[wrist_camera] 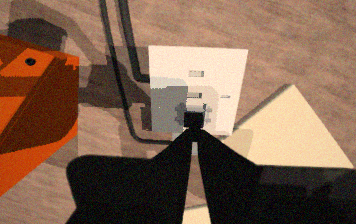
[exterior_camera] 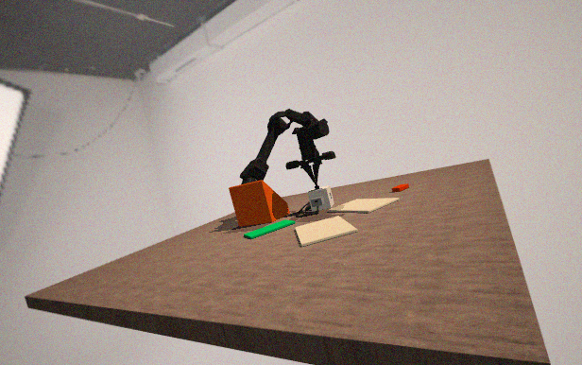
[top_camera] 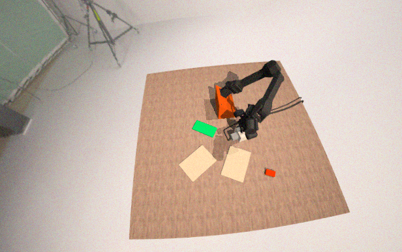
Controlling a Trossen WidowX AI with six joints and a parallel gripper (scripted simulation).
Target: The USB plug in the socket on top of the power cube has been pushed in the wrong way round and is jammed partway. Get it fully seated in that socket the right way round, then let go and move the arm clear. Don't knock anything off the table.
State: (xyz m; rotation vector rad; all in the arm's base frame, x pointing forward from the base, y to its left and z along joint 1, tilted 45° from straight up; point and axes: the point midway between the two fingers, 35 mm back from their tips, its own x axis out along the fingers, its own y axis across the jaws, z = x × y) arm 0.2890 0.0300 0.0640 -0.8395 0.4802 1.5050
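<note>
My gripper tip is 2 cm above the black USB plug. Round my gripper tip: green flat piece 10 cm behind, 23 cm to the right, 10 cm below.
</note>
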